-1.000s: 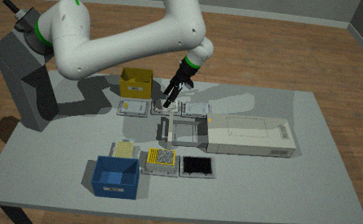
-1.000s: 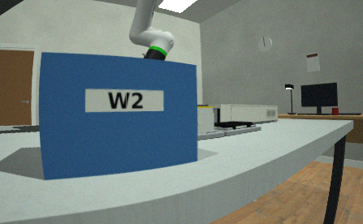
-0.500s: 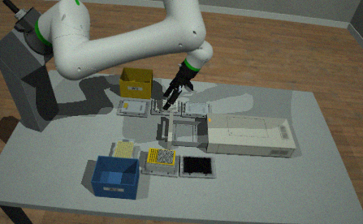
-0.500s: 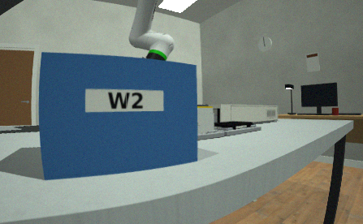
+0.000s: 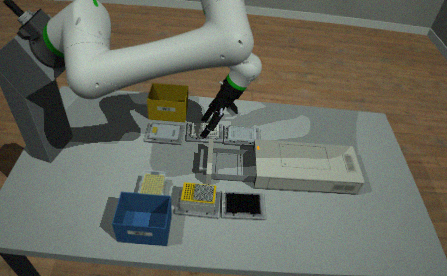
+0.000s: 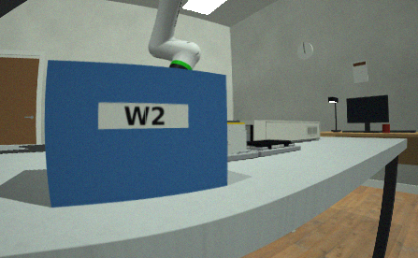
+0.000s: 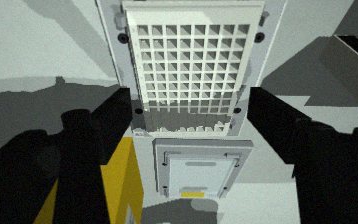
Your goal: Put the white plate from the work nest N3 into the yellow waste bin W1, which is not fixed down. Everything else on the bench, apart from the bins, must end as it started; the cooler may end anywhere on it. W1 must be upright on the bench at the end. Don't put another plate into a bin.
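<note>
Now: hand 30 mm above the white plate. The rest, counted from my hand: drawer: 200 mm to the right, 130 mm ahead, 10 mm below; then yellow waste bin W1: 190 mm behind, 130 mm to the left, 10 mm below; then beige instrument box: 280 mm ahead, 200 mm to the right, 10 mm below.
</note>
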